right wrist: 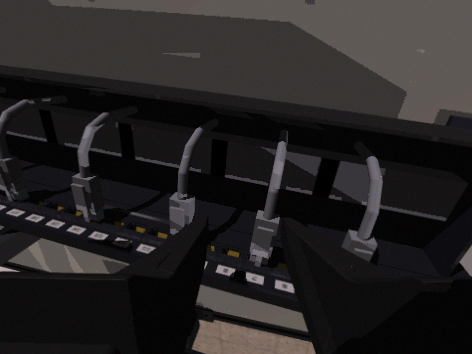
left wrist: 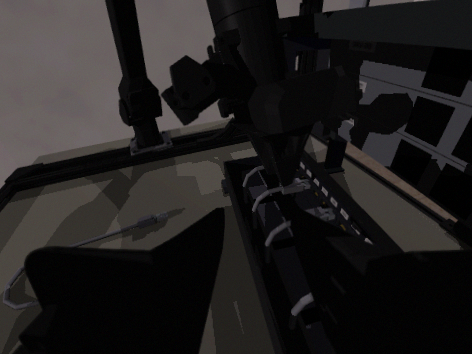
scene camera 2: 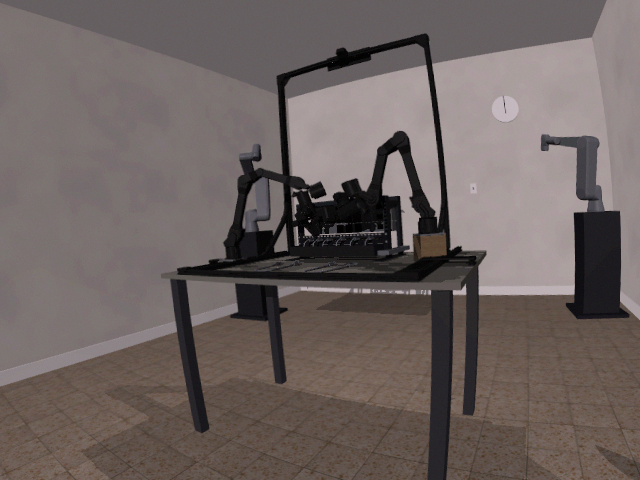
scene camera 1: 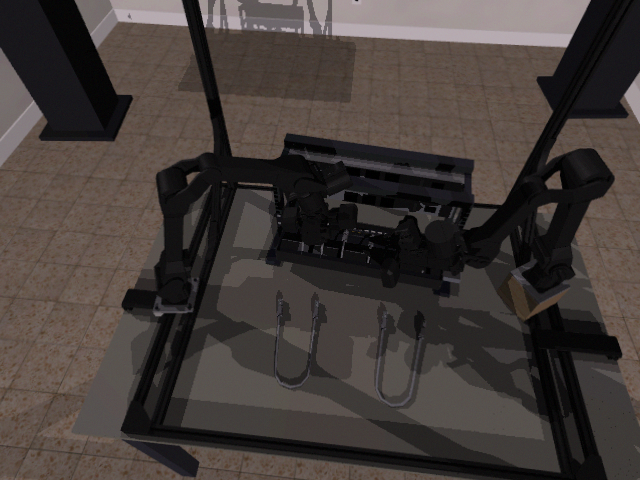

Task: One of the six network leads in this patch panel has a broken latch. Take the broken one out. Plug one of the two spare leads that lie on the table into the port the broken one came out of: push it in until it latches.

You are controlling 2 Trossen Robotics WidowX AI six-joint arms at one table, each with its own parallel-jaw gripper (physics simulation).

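Seen in the pictures: left gripper, fingertip midpoint: (left wrist: 257,216) (scene camera 1: 365,244); right gripper, fingertip midpoint: (right wrist: 244,225) (left wrist: 278,179) (scene camera 2: 317,235); left arm's base at its link origin: (scene camera 2: 428,233) (scene camera 1: 540,278); right arm's base at its link origin: (left wrist: 150,141) (scene camera 2: 233,258) (scene camera 1: 176,294).
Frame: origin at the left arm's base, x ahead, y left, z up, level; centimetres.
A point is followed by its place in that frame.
The patch panel (scene camera 1: 361,262) (scene camera 2: 336,251) @[x 33.2, y -22.9, z -6.0 cm] (left wrist: 246,225) @[x 44.1, y -33.3, z -8.0 cm] stands at the back of the table. In the right wrist view, several grey leads sit in its ports, among them one plug (right wrist: 86,195) @[x 30.6, y -29.3, z -0.9 cm] at the left and another plug (right wrist: 360,245) @[x 44.4, y -39.6, z -1.1 cm] at the right. I cannot tell which latch is broken. My right gripper (right wrist: 244,225) @[x 40.3, y -34.9, z 0.8 cm] (left wrist: 278,179) @[x 40.3, y -34.9, z 0.8 cm] is partly open over the port row; a plug (right wrist: 265,232) @[x 40.3, y -36.6, z -0.7 cm] shows between its fingers, ungripped. My left gripper (left wrist: 257,216) @[x 35.7, y -24.1, z 6.7 cm] is partly open and empty above the panel's front side. Two U-shaped spare leads, a left one (scene camera 1: 277,356) @[x 64.4, y -14.9, z -9.7 cm] and a right one (scene camera 1: 378,372) @[x 44.7, y -0.5, z -9.6 cm], lie before the panel.
A wooden block (scene camera 1: 522,299) @[x 5.0, y 1.4, z -4.0 cm] (scene camera 2: 430,245) @[x 1.3, y 5.0, z -4.1 cm] carries the left arm's base. A taller dark rack with grey plates stands behind the port row. Black frame rails edge the table (scene camera 2: 315,281) @[x 43.6, y 23.4, z -10.5 cm]. In the left wrist view, the right arm reaches close over the panel.
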